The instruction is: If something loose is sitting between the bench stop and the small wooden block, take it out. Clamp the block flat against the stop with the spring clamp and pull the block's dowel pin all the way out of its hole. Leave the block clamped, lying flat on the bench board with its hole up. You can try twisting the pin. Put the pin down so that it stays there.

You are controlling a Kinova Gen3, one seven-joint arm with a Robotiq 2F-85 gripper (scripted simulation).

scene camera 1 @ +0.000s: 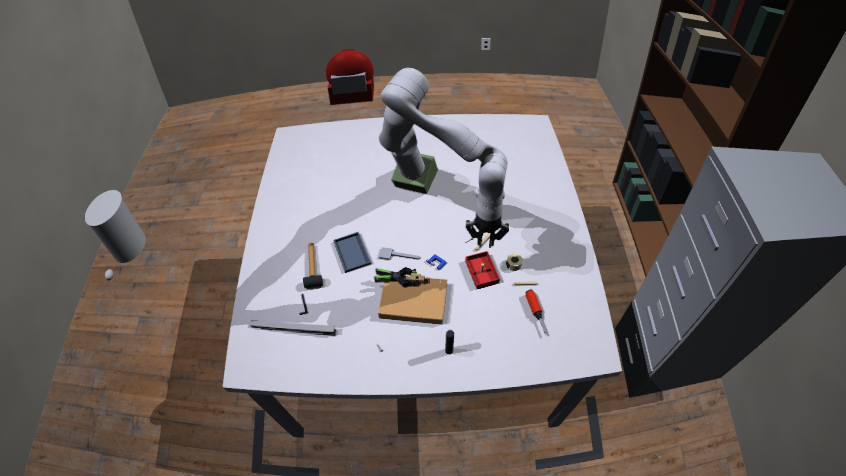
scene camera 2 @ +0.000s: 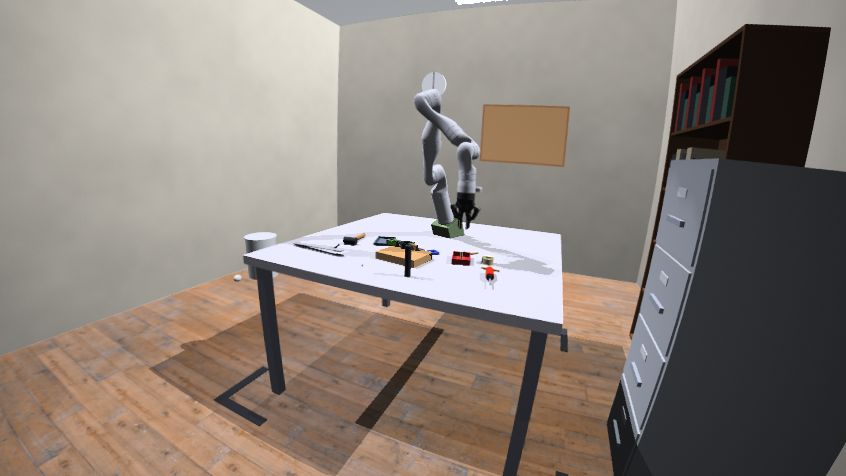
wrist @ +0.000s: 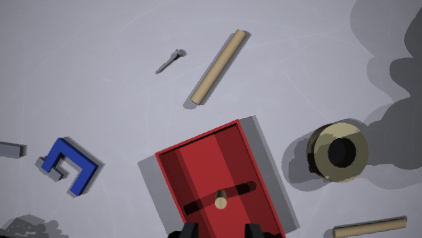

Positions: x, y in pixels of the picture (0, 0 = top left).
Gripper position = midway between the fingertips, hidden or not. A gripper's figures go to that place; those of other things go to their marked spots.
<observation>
The gripper [scene camera 1: 485, 245]: 154 cm from the lens. A red tray [scene camera 1: 475, 260]: 168 cm from the lens.
</observation>
